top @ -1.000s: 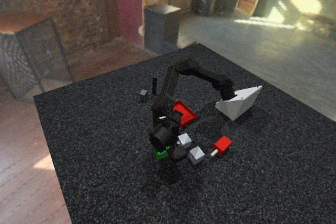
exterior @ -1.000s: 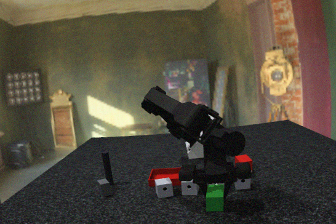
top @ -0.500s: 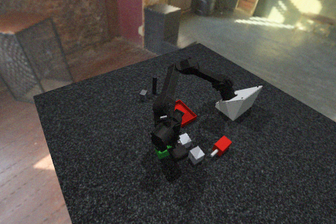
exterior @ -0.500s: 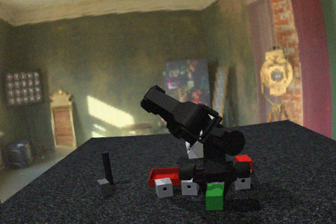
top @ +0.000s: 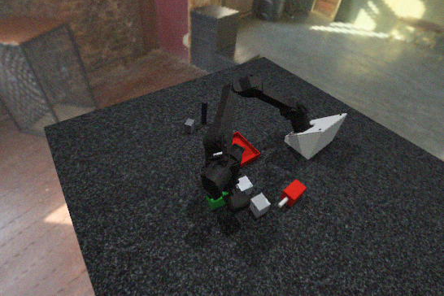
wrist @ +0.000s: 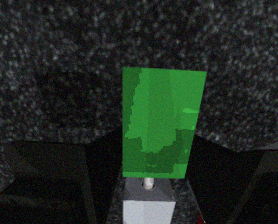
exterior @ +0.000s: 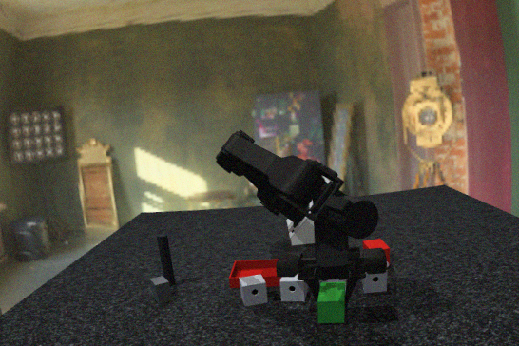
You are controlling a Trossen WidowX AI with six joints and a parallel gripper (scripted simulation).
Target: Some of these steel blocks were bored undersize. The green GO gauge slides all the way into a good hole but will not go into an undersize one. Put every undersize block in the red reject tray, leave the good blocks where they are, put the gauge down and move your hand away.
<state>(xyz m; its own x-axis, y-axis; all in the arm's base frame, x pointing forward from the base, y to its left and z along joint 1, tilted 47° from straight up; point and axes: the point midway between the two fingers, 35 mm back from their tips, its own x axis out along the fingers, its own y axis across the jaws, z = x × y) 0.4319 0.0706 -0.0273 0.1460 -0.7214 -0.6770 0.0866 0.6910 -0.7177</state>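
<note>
Now: the red gauge 18 cm behind my gripper tip, 11 cm to the left of it and 1 cm above it. From my gripper tip the other things lie so: red reject tray 17 cm behind, 15 cm to the right; green gauge 1 cm behind, 2 cm above.
</note>
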